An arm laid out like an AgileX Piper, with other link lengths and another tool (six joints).
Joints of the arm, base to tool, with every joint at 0 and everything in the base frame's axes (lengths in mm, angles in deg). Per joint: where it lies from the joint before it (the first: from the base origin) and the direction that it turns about. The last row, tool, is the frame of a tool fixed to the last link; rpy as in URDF.
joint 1: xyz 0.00 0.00 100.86 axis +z
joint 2: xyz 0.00 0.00 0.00 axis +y
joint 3: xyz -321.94 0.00 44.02 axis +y
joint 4: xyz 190.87 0.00 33.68 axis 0.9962 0 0.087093
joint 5: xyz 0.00 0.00 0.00 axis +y
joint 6: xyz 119.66 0.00 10.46 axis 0.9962 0 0.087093
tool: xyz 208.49 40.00 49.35 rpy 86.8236 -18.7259 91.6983
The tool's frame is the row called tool.
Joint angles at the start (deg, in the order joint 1, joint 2, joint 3, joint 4, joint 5, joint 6): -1.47 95.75 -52.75 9.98 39.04 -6.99
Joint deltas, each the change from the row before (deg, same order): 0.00 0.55 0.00 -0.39 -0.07 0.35; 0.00 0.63 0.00 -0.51 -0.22 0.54; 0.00 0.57 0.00 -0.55 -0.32 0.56; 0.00 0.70 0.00 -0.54 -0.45 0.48; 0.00 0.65 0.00 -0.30 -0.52 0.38; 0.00 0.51 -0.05 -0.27 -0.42 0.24; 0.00 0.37 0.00 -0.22 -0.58 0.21
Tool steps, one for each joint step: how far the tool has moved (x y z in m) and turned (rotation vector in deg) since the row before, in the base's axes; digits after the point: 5 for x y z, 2 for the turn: -0.00070 -0.00145 -0.00355 -0.22 0.52 -0.11; -0.00003 -0.00206 -0.00388 -0.29 0.48 -0.23; 0.00059 -0.00226 -0.00338 -0.33 0.32 -0.23; 0.00098 -0.00226 -0.00395 -0.35 0.31 -0.17; 0.00157 -0.00151 -0.00333 -0.19 0.17 -0.23; 0.00158 -0.00126 -0.00242 -0.19 0.07 -0.10; 0.00239 -0.00119 -0.00150 -0.18 -0.18 -0.11
